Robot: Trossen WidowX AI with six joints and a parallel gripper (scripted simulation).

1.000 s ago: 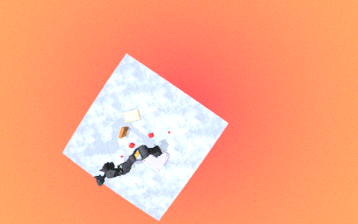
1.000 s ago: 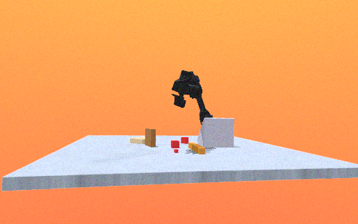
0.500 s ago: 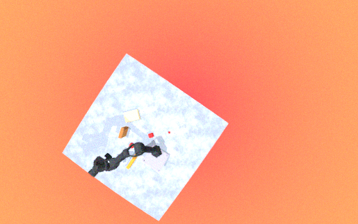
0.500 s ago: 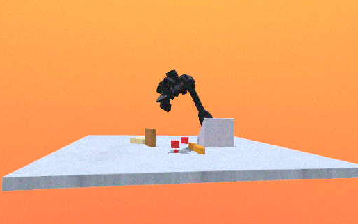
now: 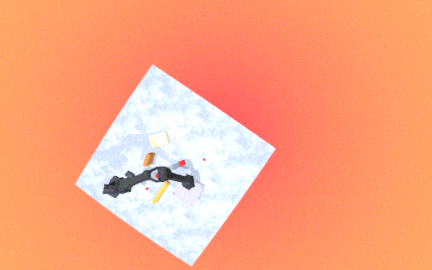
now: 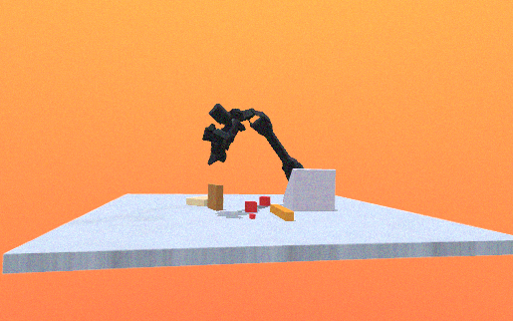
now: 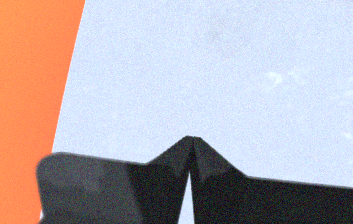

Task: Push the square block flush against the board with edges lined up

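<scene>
The square block lies 6 cm behind my gripper tip, 19 cm to the right of it and 13 cm below it. Round my gripper tip: long yellow-orange bar: 27 cm behind, 2 cm to the left, 17 cm below; then cream board: 4 cm behind, 37 cm to the right, 17 cm below.
</scene>
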